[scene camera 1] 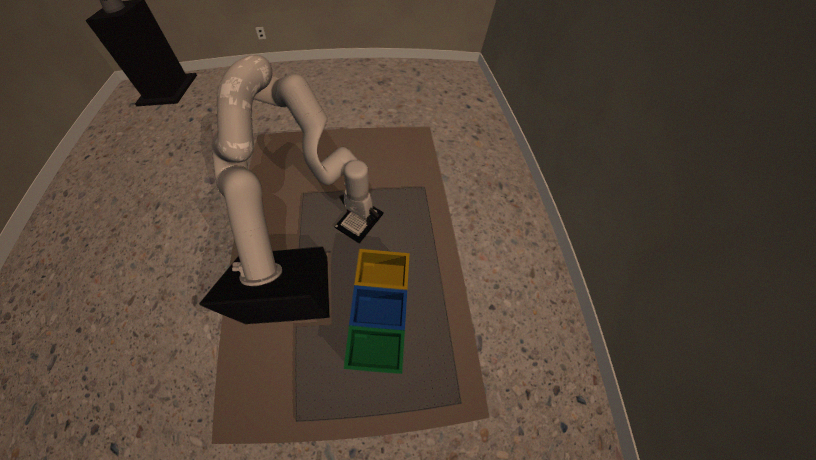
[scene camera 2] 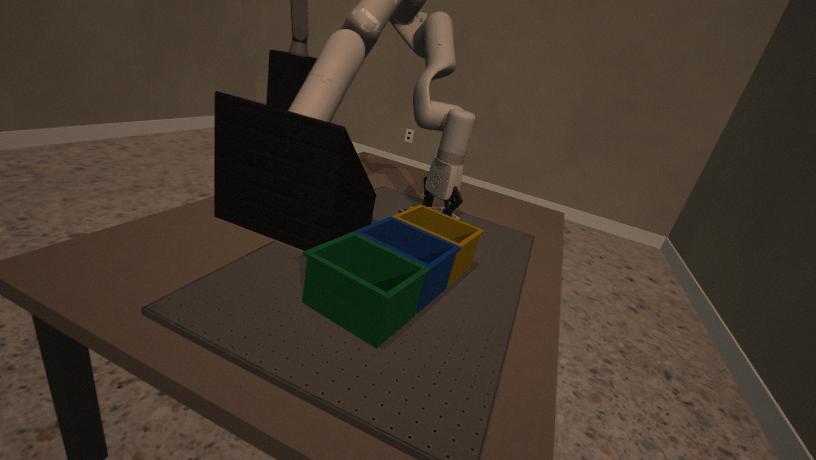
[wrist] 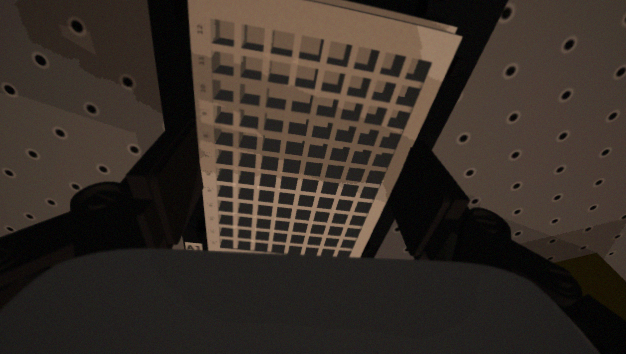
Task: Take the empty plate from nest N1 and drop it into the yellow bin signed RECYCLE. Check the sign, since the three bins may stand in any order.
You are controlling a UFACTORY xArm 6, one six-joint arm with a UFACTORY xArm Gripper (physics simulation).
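Seen in the pictures: gripper, fingertip midpoint: (scene camera 1: 359,217) (wrist: 302,158); arm's base, link origin: (scene camera 1: 261,274) (scene camera 2: 295,141).
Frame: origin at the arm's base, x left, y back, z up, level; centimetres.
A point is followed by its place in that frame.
Observation:
The empty plate (scene camera 1: 353,224) {x 26.7, y -24.7, z -16.3 cm} (wrist: 287,145) {x 31.1, y -26.7, z -16.8 cm}, pale with square wells, sits flat in the black nest (scene camera 1: 359,238) {x 21.4, y -27.2, z -17.6 cm} (wrist: 175,75) {x 35.2, y -23.9, z -17.6 cm}; a small A1 label shows at its corner in the wrist view, but no N1 label is readable. My gripper (scene camera 1: 360,212) {x 30.2, y -27.0, z -16.8 cm} (scene camera 2: 439,209) {x 30.2, y -27.0, z -16.8 cm} (wrist: 302,158) {x 30.2, y -27.0, z -16.8 cm} points down over the plate and is shut on it, its black fingers wide apart against the two long sides. The yellow bin (scene camera 1: 382,274) {x 7.3, y -36.1, z -18.2 cm} (scene camera 2: 464,260) {x 5.3, y -44.1, z -14.4 cm} (wrist: 600,280) {x 11.4, y -43.2, z -16.6 cm} stands nearest to the nest. The RECYCLE sign does not show in these views.
The blue bin (scene camera 1: 378,308) {x -5.0, y -34.8, z -18.2 cm} (scene camera 2: 437,282) {x -7.5, y -43.0, z -14.6 cm} stands against the yellow one, and the green bin (scene camera 1: 374,349) {x -18.8, y -33.6, z -18.2 cm} (scene camera 2: 365,302) {x -25.8, y -37.9, z -11.9 cm} beyond it, all in one row on the grey perforated board (scene camera 1: 320,394) {x -33.3, y -16.6, z -18.7 cm} (scene camera 2: 257,337) {x -35.6, y -26.4, z -18.7 cm}. The arm's black pedestal (scene camera 1: 300,280) {x -2.3, y -13.3, z 3.4 cm} (scene camera 2: 274,171) {x -9.9, y -3.6, z -4.4 cm} stands beside the row.

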